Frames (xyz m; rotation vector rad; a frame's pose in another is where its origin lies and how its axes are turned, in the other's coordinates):
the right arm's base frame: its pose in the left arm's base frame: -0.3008 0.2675 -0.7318 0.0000 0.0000 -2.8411
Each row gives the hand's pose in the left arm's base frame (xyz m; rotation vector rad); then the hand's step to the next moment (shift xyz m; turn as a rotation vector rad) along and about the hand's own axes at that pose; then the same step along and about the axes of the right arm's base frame.
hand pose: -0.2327 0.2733 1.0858 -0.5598 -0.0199 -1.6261
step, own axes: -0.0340 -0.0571 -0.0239 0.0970 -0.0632 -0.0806
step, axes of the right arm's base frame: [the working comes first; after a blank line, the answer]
step, axes of the left arm's base frame: -0.0609 0.0321 -0.0157 -0.0895 -0.1079 -0.0158

0.0487 -0.0487 -0.0157 0.1174 0.0765 -0.0158
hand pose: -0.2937 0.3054 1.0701 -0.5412 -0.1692 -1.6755
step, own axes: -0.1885 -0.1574 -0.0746 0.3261 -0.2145 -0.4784
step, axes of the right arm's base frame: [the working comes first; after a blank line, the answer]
step, axes of the left arm's base frame: -0.1546 0.1672 -0.1183 -0.3554 -0.4470 -0.2348

0.0982 -0.2055 -0.1183 0.4718 0.3217 -0.2348
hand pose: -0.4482 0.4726 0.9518 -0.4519 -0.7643 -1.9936
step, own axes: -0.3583 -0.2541 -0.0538 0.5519 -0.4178 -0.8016
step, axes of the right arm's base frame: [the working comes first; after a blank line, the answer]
step, axes of the left arm's base frame: -0.0381 0.2877 -0.3341 -0.6486 -0.7301 -0.4097

-0.0488 -0.2861 -0.3341 0.8357 0.5054 -0.4097
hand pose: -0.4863 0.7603 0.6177 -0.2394 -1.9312 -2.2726
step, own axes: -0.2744 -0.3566 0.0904 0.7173 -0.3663 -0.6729
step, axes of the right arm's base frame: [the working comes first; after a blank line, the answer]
step, axes of the left arm's base frame: 0.1930 0.1493 -0.3887 -0.7958 -0.6131 -0.3038

-0.2286 -0.0854 -0.3887 0.9416 0.3500 -0.3038
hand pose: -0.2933 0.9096 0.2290 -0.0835 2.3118 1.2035
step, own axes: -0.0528 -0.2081 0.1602 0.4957 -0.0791 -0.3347
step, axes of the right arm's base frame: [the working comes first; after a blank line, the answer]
step, axes of the left arm's base frame: 0.1731 -0.0102 -0.2042 -0.5448 -0.2176 -0.1408

-0.1623 0.0610 -0.2042 0.5848 0.0466 -0.1408
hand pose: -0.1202 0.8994 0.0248 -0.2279 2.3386 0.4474
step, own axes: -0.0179 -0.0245 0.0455 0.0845 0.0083 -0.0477
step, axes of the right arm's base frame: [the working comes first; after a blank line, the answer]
step, axes of the left arm's base frame: 0.0488 -0.0047 -0.0242 -0.0932 -0.0134 -0.0248

-0.0452 0.0189 -0.0242 0.0930 -0.0148 -0.0248
